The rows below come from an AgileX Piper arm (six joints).
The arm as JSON. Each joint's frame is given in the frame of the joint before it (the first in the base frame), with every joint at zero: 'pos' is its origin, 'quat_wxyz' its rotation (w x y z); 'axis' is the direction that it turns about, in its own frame. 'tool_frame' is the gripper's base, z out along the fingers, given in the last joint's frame.
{
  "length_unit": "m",
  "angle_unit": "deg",
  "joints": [
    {
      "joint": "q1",
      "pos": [
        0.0,
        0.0,
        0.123
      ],
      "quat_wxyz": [
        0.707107,
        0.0,
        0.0,
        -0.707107
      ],
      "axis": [
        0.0,
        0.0,
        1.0
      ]
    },
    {
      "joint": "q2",
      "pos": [
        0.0,
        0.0,
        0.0
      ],
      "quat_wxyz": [
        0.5,
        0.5,
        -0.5,
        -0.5
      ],
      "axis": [
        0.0,
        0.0,
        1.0
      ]
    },
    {
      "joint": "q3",
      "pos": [
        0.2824,
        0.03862,
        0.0
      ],
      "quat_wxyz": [
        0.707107,
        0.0,
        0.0,
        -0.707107
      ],
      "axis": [
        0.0,
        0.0,
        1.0
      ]
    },
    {
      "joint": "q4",
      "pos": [
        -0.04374,
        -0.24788,
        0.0
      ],
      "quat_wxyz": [
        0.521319,
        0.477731,
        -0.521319,
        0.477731
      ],
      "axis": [
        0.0,
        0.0,
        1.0
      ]
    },
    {
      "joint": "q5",
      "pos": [
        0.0,
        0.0,
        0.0
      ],
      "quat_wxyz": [
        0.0,
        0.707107,
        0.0,
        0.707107
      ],
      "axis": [
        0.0,
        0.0,
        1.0
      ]
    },
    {
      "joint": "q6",
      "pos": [
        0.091,
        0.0,
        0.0
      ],
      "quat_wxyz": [
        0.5,
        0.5,
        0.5,
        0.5
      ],
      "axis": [
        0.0,
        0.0,
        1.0
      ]
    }
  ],
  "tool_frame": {
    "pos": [
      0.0,
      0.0,
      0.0
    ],
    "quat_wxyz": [
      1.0,
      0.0,
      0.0,
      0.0
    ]
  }
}
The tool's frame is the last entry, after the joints.
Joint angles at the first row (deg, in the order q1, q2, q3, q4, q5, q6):
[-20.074, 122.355, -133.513, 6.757, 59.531, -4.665]
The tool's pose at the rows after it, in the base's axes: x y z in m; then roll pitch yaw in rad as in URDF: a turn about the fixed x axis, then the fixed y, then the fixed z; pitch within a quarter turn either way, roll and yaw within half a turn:
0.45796, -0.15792, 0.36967, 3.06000, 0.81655, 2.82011
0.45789, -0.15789, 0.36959, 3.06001, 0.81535, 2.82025
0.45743, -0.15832, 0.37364, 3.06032, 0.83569, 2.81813
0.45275, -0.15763, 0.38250, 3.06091, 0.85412, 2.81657
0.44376, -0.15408, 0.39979, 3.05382, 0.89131, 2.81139
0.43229, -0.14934, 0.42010, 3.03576, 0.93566, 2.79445
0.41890, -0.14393, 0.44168, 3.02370, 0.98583, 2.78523
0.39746, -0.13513, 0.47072, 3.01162, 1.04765, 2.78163
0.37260, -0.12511, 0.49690, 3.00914, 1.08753, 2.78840
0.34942, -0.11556, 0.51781, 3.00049, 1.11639, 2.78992
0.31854, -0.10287, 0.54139, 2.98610, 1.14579, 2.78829
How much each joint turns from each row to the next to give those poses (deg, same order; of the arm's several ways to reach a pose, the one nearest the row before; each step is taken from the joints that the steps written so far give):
[-0.063, 0.001, -0.002, 0.113, 0.130, 0.000]
[0.000, 0.000, 0.000, 0.000, 0.068, 0.000]
[-0.059, -0.196, -0.311, 0.000, -0.663, -0.001]
[-0.118, -1.038, -0.026, 0.009, 0.009, 0.002]
[-0.019, -2.075, 0.002, 0.274, -0.058, 0.075]
[0.000, -2.489, -0.003, 0.349, -0.089, 0.436]
[0.001, -2.713, 0.004, 0.322, -0.179, 0.123]
[-0.001, -3.917, 0.006, 0.565, 0.391, -0.149]
[0.000, -4.024, -0.008, 0.400, 1.787, -0.162]
[0.000, -3.487, -0.082, 0.489, 1.940, -0.002]
[0.001, -4.335, -0.217, 0.592, 2.876, 0.217]

